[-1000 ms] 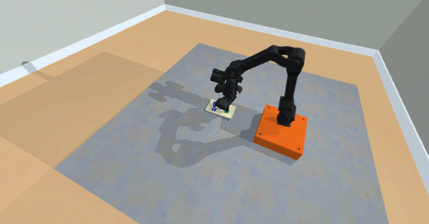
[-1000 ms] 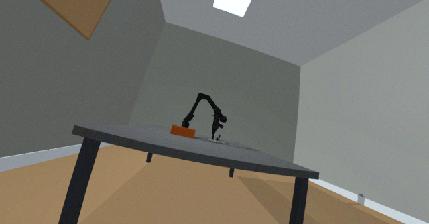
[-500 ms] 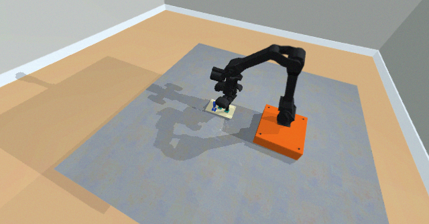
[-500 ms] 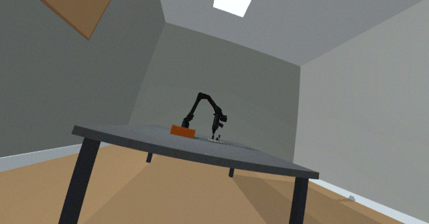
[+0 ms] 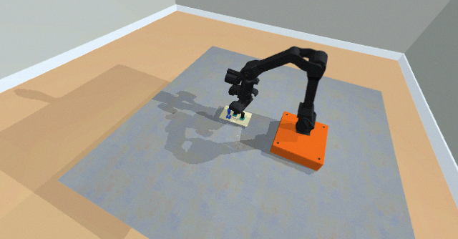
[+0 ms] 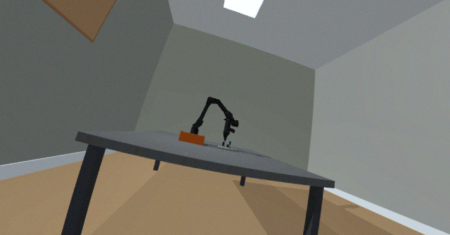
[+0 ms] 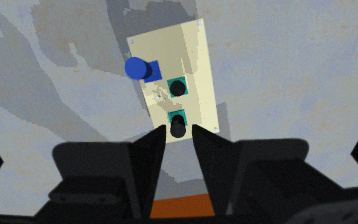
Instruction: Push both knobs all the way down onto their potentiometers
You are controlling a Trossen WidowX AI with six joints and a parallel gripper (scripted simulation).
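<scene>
My gripper tip is now 1 cm past the black knob and 3 cm above it. The rest, counted from my gripper tip: blue knob: 7 cm ahead, 2 cm to the left, 1 cm below.
</scene>
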